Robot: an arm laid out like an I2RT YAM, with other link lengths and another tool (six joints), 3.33 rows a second.
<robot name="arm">
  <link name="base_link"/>
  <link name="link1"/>
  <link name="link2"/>
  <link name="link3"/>
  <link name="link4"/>
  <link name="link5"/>
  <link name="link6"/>
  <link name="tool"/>
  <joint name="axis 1" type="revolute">
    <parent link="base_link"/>
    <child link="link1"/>
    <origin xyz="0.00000 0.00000 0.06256" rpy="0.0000 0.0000 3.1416"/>
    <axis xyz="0 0 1"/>
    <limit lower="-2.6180" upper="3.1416"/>
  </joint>
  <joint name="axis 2" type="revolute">
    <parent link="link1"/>
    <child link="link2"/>
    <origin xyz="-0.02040 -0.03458 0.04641" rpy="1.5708 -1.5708 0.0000"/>
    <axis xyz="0 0 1"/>
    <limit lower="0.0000" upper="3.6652"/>
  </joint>
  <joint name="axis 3" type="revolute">
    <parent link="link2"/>
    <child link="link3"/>
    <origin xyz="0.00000 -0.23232 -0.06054" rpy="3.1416 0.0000 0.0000"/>
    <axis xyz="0 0 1"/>
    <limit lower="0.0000" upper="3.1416"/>
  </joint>
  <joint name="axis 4" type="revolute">
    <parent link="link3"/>
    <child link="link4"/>
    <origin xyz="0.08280 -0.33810 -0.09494" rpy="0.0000 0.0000 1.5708"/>
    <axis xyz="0 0 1"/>
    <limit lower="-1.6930" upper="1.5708"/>
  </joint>
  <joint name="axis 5" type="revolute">
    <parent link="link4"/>
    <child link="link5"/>
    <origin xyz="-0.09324 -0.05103 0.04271" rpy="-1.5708 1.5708 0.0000"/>
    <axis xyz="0 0 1"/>
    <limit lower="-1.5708" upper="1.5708"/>
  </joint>
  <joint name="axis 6" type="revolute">
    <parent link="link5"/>
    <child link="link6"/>
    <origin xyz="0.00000 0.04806 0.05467" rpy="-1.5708 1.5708 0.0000"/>
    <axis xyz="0 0 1"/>
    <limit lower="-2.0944" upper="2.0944"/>
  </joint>
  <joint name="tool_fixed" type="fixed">
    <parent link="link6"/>
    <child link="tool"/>
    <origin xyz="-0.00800 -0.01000 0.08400" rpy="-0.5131 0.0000 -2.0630"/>
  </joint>
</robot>
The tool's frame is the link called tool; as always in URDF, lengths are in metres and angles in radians.
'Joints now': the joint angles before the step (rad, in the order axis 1, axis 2, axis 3, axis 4, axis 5, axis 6). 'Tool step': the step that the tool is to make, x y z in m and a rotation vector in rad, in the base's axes. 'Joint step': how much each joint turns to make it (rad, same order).
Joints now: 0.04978, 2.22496, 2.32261, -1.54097, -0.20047, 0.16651
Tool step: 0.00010, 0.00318, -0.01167, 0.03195, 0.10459, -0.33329
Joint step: 0.00344, 0.00002, -0.03583, 0.00153, 0.00000, 0.34563
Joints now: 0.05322, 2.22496, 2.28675, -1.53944, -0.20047, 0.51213
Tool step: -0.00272, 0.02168, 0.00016, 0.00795, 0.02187, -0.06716
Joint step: 0.04271, 0.00003, 0.00006, 0.00111, 0.00076, 0.11253
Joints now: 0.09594, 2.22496, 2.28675, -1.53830, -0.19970, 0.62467
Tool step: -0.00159, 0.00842, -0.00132, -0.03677, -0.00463, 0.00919
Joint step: 0.02632, 0.00000, 0.00001, 0.00306, 0.03853, 0.01373
